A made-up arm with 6 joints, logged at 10 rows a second.
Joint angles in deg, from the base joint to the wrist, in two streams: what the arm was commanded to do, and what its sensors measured. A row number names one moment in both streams.
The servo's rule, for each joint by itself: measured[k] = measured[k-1] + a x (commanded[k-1-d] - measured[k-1]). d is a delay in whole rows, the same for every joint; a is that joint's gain. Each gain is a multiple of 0.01, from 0.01 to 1. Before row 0 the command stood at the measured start. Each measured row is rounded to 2 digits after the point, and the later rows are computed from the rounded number. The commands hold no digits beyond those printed.
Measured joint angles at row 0:
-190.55 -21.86 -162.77 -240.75 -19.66 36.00
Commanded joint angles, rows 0 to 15:
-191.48 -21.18 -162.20 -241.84 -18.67 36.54
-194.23 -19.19 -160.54 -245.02 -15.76 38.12
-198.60 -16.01 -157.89 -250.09 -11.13 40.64
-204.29 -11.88 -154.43 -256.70 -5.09 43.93
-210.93 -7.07 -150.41 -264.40 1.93 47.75
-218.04 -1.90 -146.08 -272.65 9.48 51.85
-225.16 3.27 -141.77 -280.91 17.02 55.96
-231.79 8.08 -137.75 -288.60 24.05 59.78
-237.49 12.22 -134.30 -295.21 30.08 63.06
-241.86 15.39 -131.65 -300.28 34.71 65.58
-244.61 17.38 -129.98 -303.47 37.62 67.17
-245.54 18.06 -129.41 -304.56 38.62 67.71
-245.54 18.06 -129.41 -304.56 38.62 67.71
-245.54 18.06 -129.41 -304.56 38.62 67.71
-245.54 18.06 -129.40 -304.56 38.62 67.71
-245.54 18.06 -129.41 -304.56 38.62 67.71
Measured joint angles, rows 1 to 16:
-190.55 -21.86 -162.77 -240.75 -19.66 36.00
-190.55 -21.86 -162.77 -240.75 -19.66 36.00
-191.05 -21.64 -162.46 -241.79 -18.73 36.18
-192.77 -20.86 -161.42 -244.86 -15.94 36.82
-195.92 -19.31 -159.51 -249.83 -11.42 38.08
-200.44 -16.93 -156.77 -256.36 -5.47 40.01
-206.10 -13.77 -153.34 -264.00 1.49 42.56
-212.55 -9.97 -149.42 -272.22 9.00 45.63
-219.36 -5.73 -145.29 -280.48 16.54 49.04
-226.07 -1.31 -141.22 -288.19 23.60 52.58
-232.24 3.02 -137.48 -294.86 29.69 56.04
-237.43 6.98 -134.33 -300.01 34.41 59.19
-241.31 10.31 -131.98 -303.30 37.43 61.82
-243.59 12.79 -130.59 -304.50 38.55 63.76
-244.64 14.48 -129.95 -304.56 38.62 65.06
-245.13 15.63 -129.66 -304.56 38.62 65.93
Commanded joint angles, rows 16 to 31:
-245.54 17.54 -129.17 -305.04 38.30 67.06
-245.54 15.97 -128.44 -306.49 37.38 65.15
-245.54 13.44 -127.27 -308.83 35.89 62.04
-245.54 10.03 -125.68 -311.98 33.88 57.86
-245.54 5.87 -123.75 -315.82 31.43 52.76
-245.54 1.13 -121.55 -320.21 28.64 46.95
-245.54 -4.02 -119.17 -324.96 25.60 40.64
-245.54 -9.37 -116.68 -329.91 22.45 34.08
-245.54 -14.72 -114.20 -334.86 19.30 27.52
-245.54 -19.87 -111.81 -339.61 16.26 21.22
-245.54 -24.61 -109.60 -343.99 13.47 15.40
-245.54 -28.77 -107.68 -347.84 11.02 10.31
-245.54 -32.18 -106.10 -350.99 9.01 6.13
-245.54 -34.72 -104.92 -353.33 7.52 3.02
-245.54 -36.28 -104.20 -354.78 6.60 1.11
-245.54 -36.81 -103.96 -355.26 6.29 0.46
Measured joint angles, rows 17 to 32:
-245.35 16.41 -129.52 -304.56 38.62 66.52
-245.45 16.94 -129.46 -304.56 38.62 66.91
-245.50 17.13 -129.30 -305.02 38.32 66.96
-245.52 16.76 -128.84 -306.42 37.44 66.36
-245.53 15.70 -127.99 -308.71 35.98 64.93
-245.54 13.89 -126.74 -311.82 34.01 62.60
-245.54 11.32 -125.13 -315.62 31.58 59.35
-245.54 8.06 -123.20 -319.98 28.82 55.26
-245.54 4.19 -121.02 -324.71 25.79 50.44
-245.54 -0.15 -118.68 -329.65 22.65 45.04
-245.54 -4.81 -116.26 -334.60 19.50 39.26
-245.54 -9.63 -113.86 -339.36 16.45 33.31
-245.54 -14.42 -111.56 -343.76 13.65 27.40
-245.54 -19.01 -109.46 -347.64 11.18 21.76
-245.54 -23.22 -107.65 -350.82 9.14 16.60
-245.54 -26.90 -106.18 -353.20 7.62 12.12

